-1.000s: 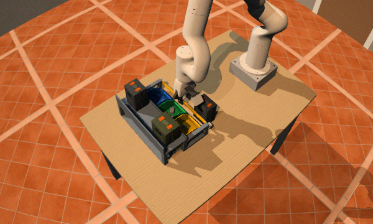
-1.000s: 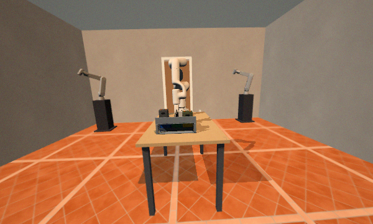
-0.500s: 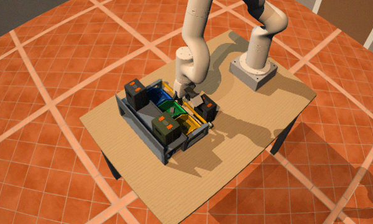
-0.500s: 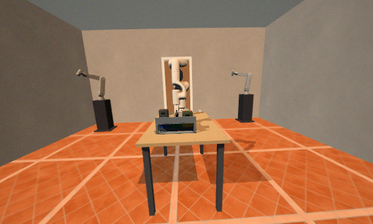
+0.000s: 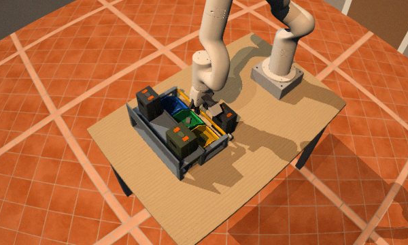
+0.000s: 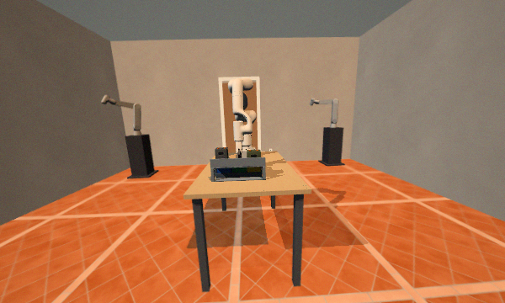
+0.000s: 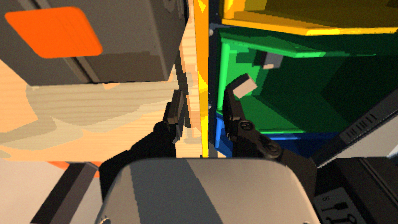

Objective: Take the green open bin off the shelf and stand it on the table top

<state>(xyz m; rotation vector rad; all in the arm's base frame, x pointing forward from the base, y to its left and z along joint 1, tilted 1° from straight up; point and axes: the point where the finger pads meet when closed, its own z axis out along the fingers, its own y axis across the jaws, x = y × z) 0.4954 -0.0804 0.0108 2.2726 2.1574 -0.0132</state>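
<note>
My hand is 30 mm above the thin yellow rod. Round my hand: green bin 100 mm ahead, 50 mm below, 10 mm to the right; then yellow bin 110 mm to the left, 110 mm ahead, 50 mm below; then dark box 110 mm to the left, 40 mm behind, 20 mm below.
</note>
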